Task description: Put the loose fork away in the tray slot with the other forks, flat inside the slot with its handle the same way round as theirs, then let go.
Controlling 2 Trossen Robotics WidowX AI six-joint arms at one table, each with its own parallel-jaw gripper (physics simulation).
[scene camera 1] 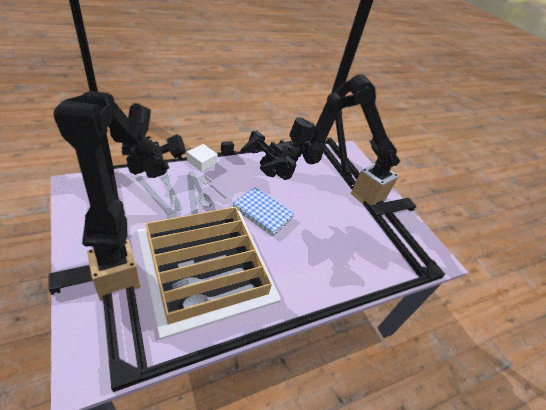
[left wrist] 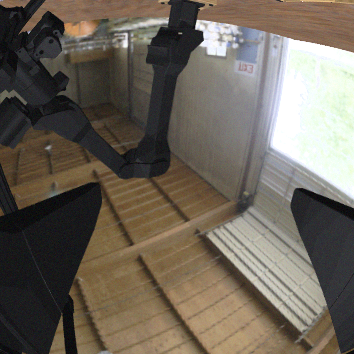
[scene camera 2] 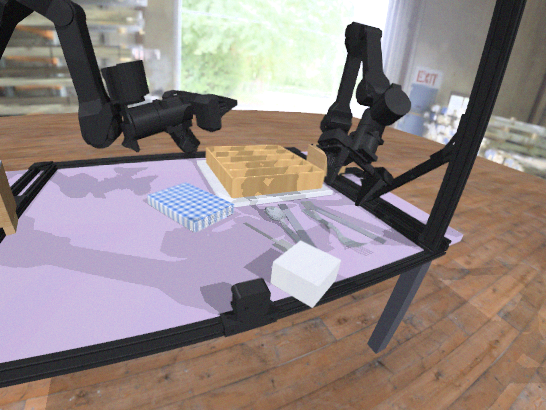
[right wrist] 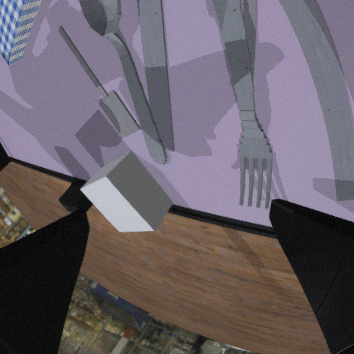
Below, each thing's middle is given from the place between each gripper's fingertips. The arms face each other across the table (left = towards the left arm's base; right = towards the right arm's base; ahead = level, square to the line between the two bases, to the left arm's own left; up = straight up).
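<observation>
The wooden cutlery tray (scene camera 1: 198,237) is 360 mm ahead of my right hand, 20 mm to the right of it and 60 mm below it. As for the white box (scene camera 2: 305,272), it is now 80 mm behind my right hand, 150 mm to the left of it and 70 mm below it.
With the wooden cutlery tray as the reference, my left gripper is now 140 mm short of it, 180 mm to the left of it and 220 mm above it. The white box is 20 mm to the right of my left hand, 230 mm below it and 310 mm behind it.
</observation>
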